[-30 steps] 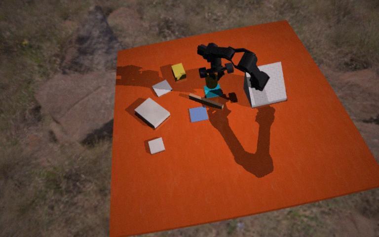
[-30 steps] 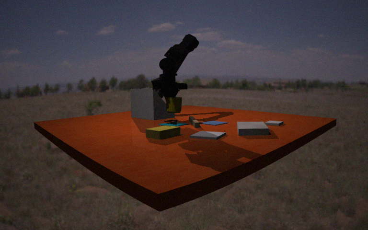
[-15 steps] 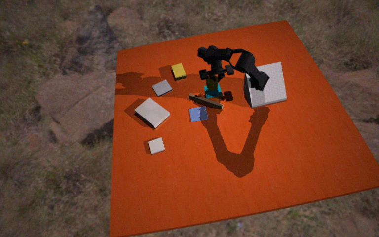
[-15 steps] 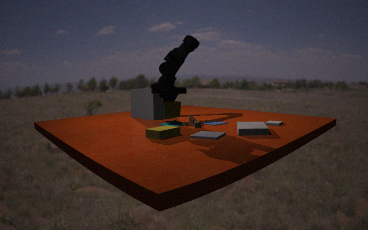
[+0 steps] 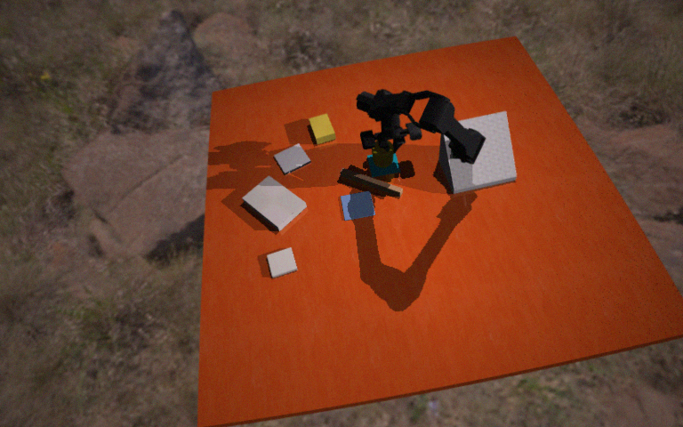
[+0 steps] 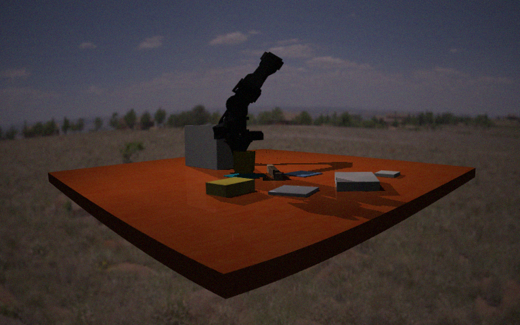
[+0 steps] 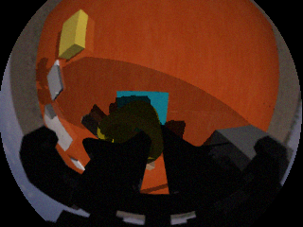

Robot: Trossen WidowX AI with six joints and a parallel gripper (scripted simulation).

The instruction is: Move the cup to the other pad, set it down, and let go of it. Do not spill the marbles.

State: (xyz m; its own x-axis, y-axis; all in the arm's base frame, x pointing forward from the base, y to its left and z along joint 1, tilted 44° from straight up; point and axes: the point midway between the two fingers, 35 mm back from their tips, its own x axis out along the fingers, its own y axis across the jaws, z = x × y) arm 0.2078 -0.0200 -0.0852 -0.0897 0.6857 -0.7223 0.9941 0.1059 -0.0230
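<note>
Now: the yellow cup 20 mm ahead of my gripper tip. The rest, counted from my gripper tip: wooden block: 80 mm to the left, 80 mm ahead, 40 mm below.
</note>
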